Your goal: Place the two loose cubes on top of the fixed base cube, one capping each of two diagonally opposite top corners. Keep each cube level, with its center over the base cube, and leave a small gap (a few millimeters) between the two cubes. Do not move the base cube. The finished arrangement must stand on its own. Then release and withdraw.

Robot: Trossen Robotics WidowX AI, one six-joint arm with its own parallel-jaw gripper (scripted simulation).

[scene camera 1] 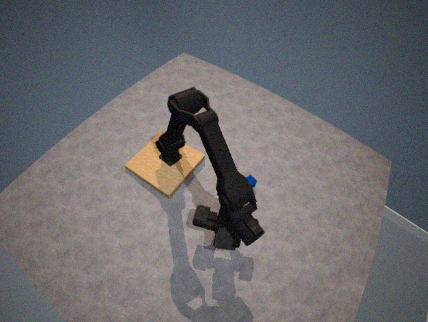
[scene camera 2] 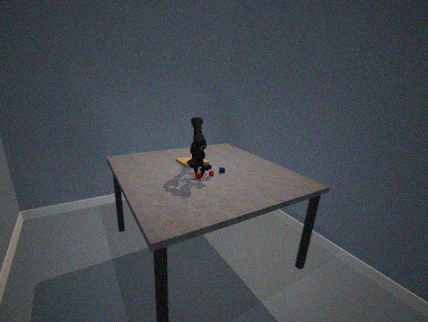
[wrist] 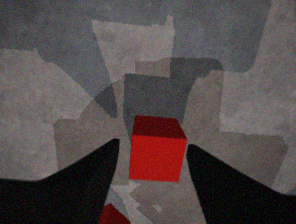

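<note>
I see my gripper [scene camera 1: 222, 232], and the wrist view shows me my gripper [wrist: 153, 147] as well. A red cube [wrist: 158, 144] is there too.
</note>
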